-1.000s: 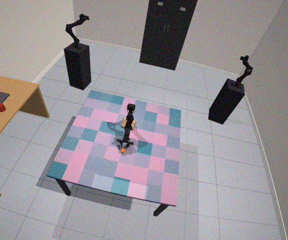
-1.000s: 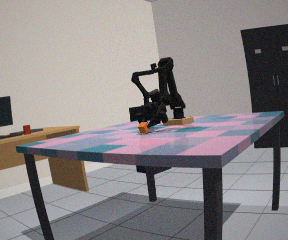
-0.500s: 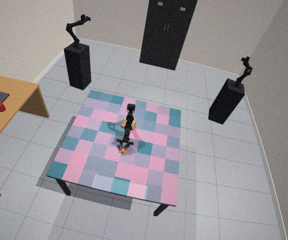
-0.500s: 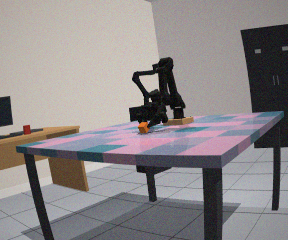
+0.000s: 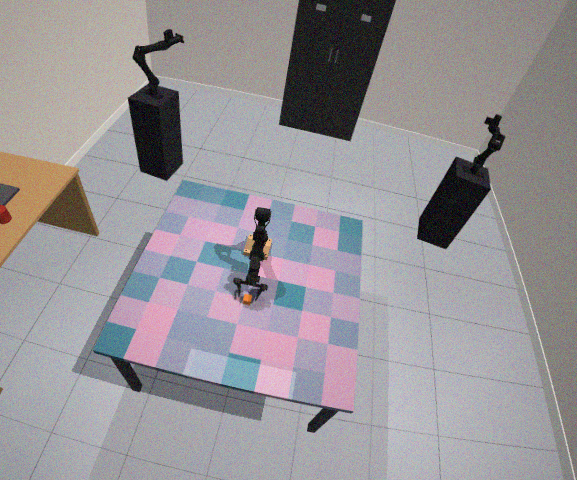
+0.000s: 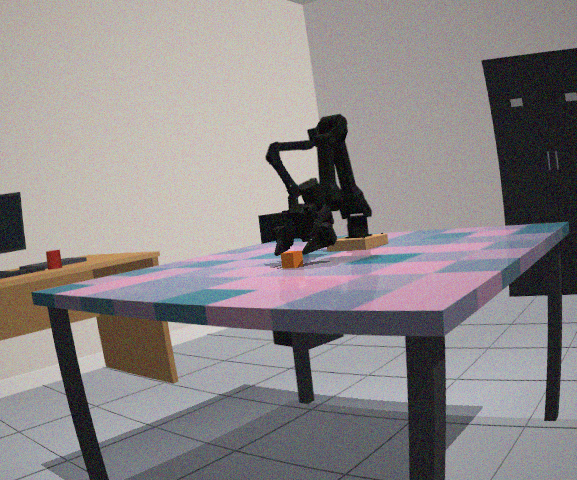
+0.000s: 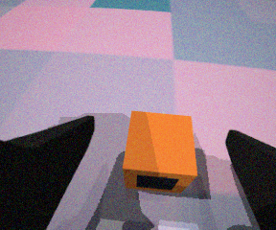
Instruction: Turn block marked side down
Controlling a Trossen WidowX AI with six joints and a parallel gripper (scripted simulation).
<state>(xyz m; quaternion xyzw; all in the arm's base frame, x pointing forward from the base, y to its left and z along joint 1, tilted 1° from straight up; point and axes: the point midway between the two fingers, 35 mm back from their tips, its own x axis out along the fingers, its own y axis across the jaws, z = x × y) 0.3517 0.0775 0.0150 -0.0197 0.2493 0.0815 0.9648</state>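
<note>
Right now the orange block is 2 cm behind my gripper tip and 2 cm below it.
</note>
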